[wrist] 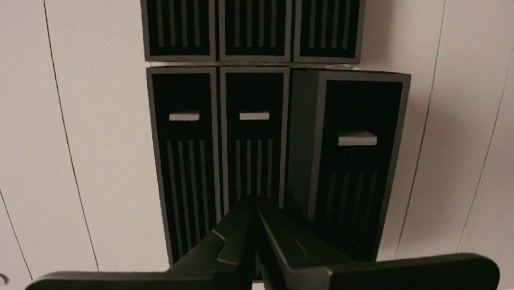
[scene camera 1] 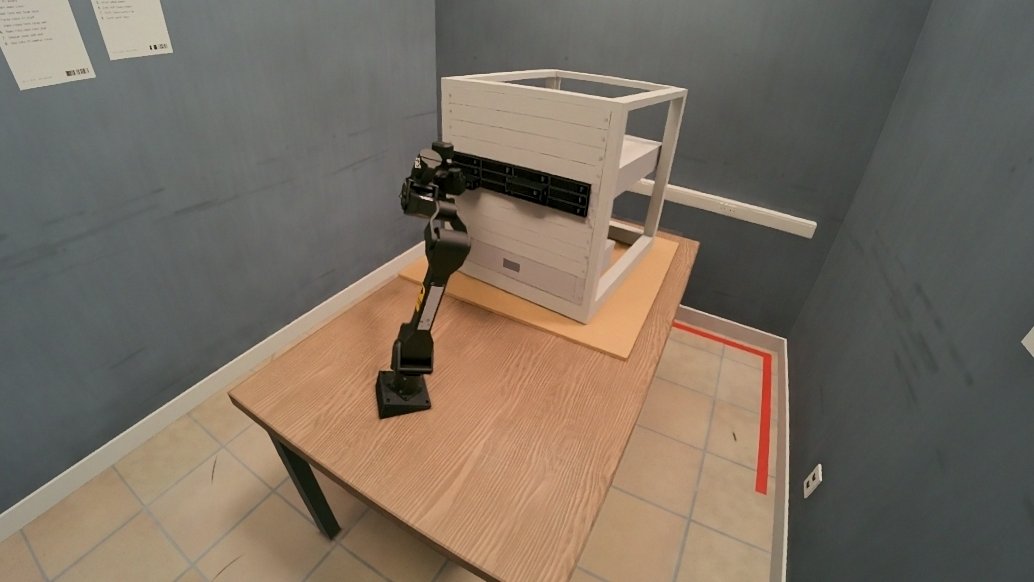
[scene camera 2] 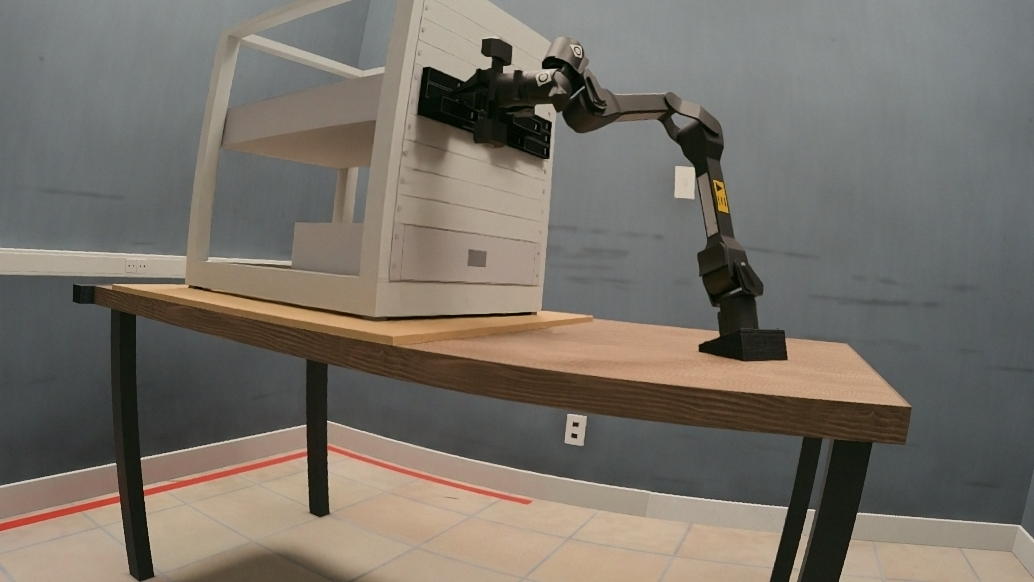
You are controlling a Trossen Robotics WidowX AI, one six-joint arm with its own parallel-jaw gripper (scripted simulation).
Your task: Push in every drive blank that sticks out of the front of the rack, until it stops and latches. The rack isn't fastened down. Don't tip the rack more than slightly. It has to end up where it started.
Labels:
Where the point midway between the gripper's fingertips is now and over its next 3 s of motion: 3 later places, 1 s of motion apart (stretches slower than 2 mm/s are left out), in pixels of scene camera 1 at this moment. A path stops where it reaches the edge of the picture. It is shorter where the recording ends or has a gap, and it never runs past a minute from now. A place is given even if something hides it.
The gripper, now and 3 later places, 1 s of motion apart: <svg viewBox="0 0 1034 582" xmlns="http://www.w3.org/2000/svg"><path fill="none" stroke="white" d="M462 170L464 169L461 170L451 174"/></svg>

